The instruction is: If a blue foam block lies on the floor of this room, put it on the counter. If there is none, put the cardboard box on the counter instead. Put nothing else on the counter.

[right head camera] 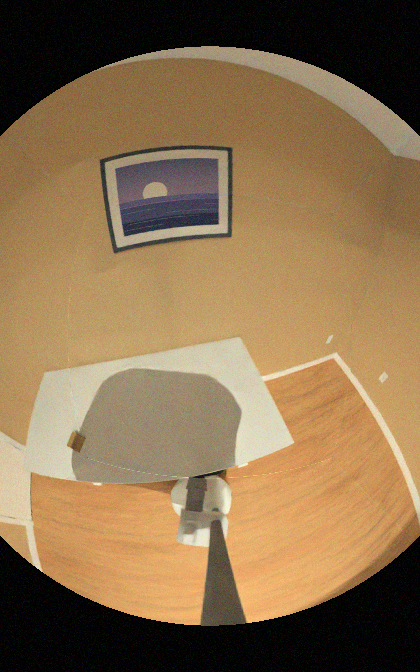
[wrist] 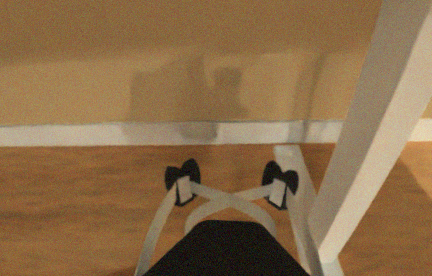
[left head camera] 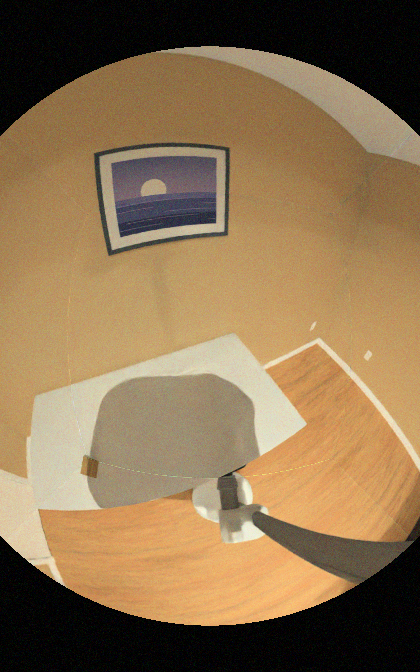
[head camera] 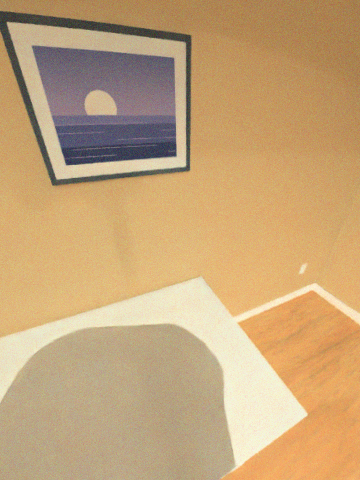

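Observation:
A white table (head camera: 265,400) (left head camera: 60,430) (right head camera: 50,415) stands against the wall; no other counter-like surface shows. A small brown box-like block (left head camera: 89,467) (right head camera: 76,441) rests on its left part. I cannot tell whether it is the cardboard box. No blue foam block shows in these views. My gripper (wrist: 231,175) is open, with its two black fingertips well apart and no object between them. It is low, facing the wall's foot beside a white table leg (wrist: 367,155). In both side head views the gripper is hidden at the table's front edge.
The robot's white base (left head camera: 200,500) (right head camera: 180,500) stands close to the table's front edge. A framed sea picture (head camera: 120,135) (left head camera: 167,200) (right head camera: 170,200) hangs on the wall above. A white skirting board (wrist: 75,135) runs along the wall. A large grey shadow covers much of the tabletop.

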